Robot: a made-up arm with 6 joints. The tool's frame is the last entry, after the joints.
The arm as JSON. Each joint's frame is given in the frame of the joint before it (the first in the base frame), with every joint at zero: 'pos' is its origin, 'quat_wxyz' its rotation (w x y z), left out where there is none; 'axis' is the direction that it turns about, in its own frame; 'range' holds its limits. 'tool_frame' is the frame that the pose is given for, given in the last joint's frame.
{
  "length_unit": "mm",
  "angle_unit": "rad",
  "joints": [
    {
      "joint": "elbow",
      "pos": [
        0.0,
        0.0,
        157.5
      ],
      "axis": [
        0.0,
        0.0,
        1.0
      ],
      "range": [
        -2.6,
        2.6
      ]
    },
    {
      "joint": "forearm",
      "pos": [
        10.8,
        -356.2,
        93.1
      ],
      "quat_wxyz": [
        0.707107,
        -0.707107,
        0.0,
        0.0
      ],
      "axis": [
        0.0,
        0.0,
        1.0
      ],
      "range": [
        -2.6,
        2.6
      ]
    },
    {
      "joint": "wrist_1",
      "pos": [
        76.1,
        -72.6,
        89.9
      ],
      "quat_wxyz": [
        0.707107,
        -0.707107,
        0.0,
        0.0
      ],
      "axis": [
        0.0,
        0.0,
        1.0
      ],
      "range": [
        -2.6,
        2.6
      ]
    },
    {
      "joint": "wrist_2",
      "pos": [
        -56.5,
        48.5,
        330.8
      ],
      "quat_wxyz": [
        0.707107,
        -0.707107,
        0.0,
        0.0
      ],
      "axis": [
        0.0,
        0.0,
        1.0
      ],
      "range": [
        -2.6,
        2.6
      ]
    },
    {
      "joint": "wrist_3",
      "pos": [
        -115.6,
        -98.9,
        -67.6
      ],
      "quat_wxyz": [
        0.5,
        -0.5,
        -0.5,
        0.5
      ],
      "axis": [
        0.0,
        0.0,
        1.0
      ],
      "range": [
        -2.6,
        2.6
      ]
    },
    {
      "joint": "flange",
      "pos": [
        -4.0,
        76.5,
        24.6
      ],
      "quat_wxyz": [
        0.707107,
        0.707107,
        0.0,
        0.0
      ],
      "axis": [
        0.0,
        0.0,
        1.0
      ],
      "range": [
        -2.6,
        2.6
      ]
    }
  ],
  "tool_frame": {
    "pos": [
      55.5,
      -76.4,
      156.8
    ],
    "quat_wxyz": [
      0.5,
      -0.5,
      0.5,
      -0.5
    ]
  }
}
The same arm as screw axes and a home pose.
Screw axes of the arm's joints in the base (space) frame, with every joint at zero. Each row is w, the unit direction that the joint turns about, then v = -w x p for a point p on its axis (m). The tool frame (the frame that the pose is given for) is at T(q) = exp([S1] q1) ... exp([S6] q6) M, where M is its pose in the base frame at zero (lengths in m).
S1: w 0 0 1 v 0 0 0
S2: w 0 1 0 v -0.2506 0 0.0108
S3: w 0 0 -1 v 0.2663 0.0869 0
S4: w 0 -1 0 v -0.0076 0 -0.0304
S5: w -1 0 0 v 0 0.1065 -0.2472
S6: w 0 -1 0 v -0.1105 0 0.1098
M: xyz -0.0334 -0.3275 -0.055 (m) rpy 0 0 0 (deg, as in URDF)
Joint limits (deg, base to tool): -148.97..148.97 -148.97..148.97 -148.97..148.97 -148.97..148.97 -148.97..148.97 -148.97..148.97

